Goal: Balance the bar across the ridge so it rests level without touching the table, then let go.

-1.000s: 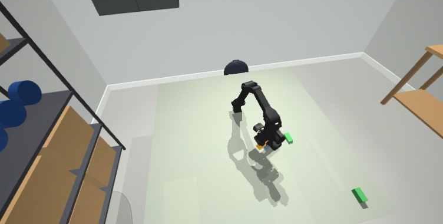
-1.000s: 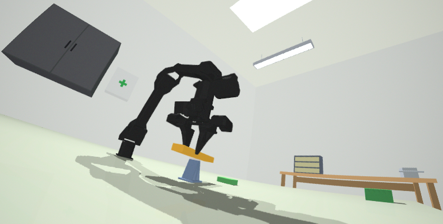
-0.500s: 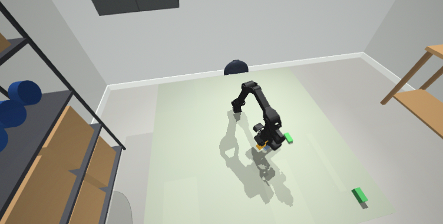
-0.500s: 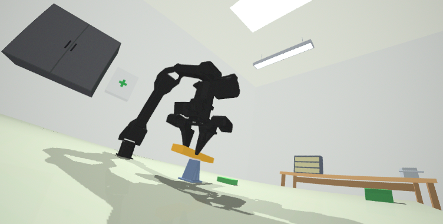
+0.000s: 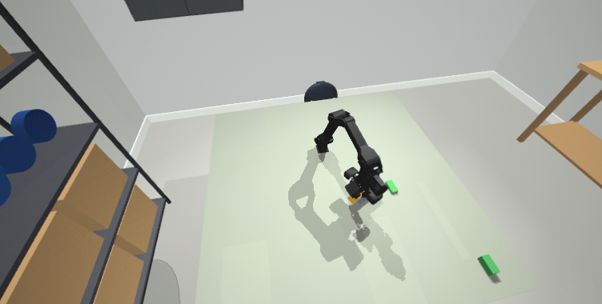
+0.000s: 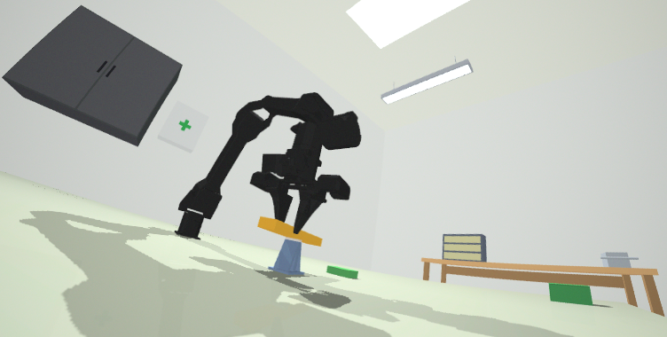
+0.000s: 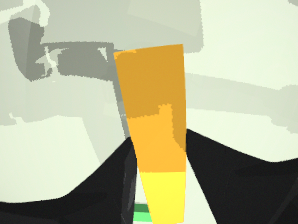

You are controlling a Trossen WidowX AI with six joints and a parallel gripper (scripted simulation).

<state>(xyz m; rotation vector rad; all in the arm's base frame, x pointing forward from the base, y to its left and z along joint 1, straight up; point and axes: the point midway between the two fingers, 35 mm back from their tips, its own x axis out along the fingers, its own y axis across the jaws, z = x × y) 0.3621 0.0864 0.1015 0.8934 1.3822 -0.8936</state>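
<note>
Now: the orange bar 1 cm behind my gripper tip and 3 cm to the left of it.
</note>
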